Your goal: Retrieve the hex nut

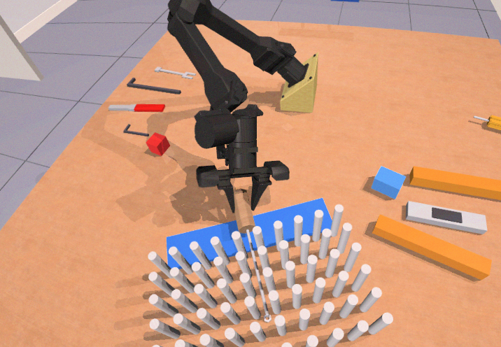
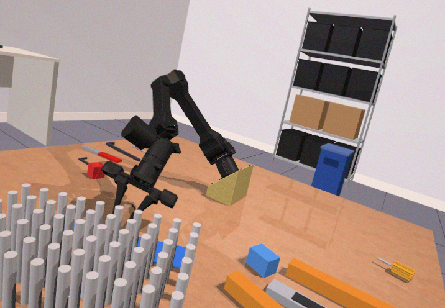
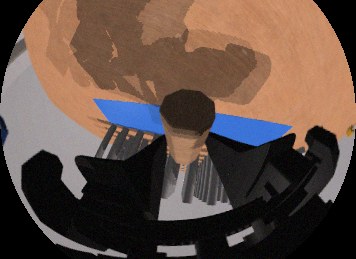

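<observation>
The blue taped strip lies 3 cm ahead of my gripper tip, 2 cm to the left of it and 4 cm below it. From my gripper tip the other things lie so: hex nut 18 cm ahead, 11 cm to the left, 3 cm below; then hook tool 9 cm ahead, 6 cm to the left, 1 cm below; then blue cube 16 cm behind, 29 cm to the left, 2 cm below.
</observation>
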